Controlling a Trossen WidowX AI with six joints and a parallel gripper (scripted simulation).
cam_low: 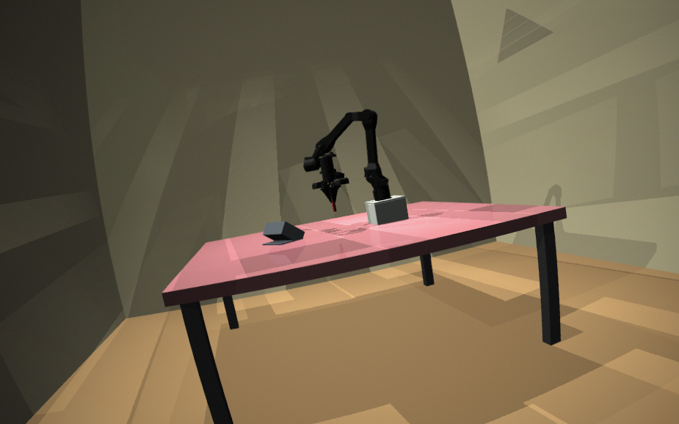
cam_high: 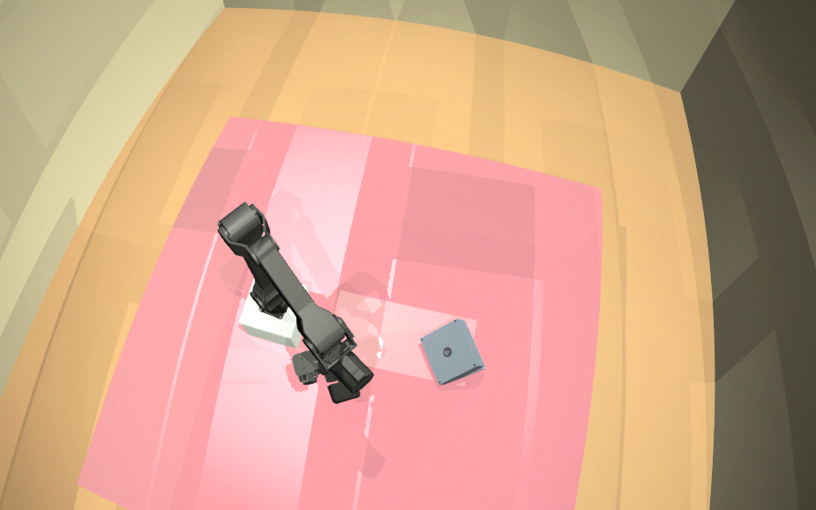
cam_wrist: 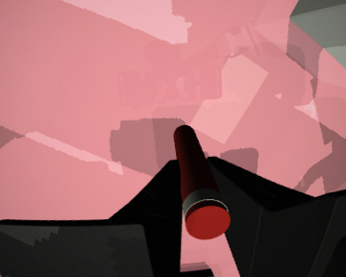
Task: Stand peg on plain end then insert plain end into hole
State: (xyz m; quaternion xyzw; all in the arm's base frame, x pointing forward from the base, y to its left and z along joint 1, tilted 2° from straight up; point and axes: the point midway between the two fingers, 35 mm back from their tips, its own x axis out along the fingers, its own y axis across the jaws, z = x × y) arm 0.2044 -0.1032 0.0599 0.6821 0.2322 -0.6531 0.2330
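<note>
The grey sloped panel is 24 cm ahead of my gripper tip, 15 cm to the left of it and 8 cm below it. From my gripper tip the other things lie so: red peg (2 cm above).
</note>
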